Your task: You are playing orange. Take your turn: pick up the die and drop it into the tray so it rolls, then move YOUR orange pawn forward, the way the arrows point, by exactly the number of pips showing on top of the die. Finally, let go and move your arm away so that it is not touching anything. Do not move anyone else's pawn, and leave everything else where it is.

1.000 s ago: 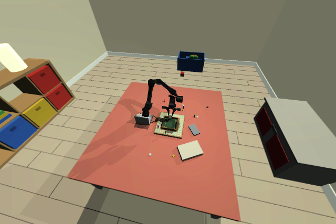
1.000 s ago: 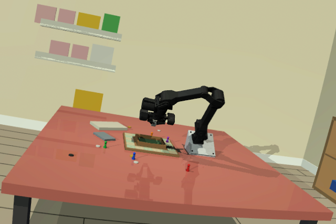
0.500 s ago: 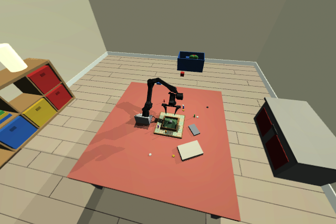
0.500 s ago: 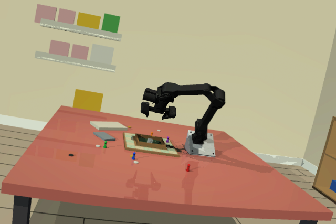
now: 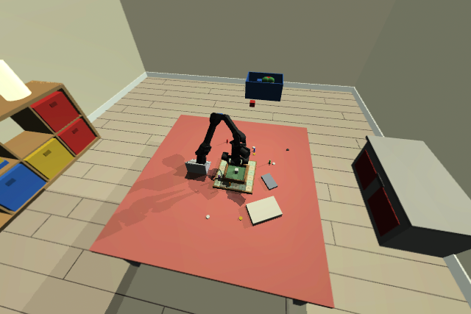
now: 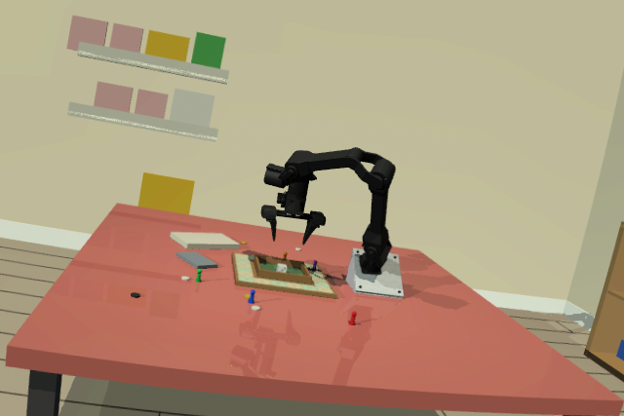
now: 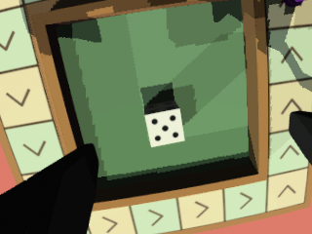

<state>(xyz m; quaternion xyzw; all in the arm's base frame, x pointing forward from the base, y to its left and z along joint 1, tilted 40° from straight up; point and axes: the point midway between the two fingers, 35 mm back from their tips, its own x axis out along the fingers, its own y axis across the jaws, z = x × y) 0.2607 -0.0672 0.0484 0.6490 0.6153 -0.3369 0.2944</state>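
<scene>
Now: gripper tip 30 mm past the orange pawn, 110 mm to the left of it and 80 mm above it. Also, from my gripper tip: purple pawn 110 mm behind, 50 mm to the right, 80 mm below; grey die 10 mm ahead, 20 mm to the left, 80 mm below; green tray 10 mm ahead, 10 mm to the left, 100 mm below.
</scene>
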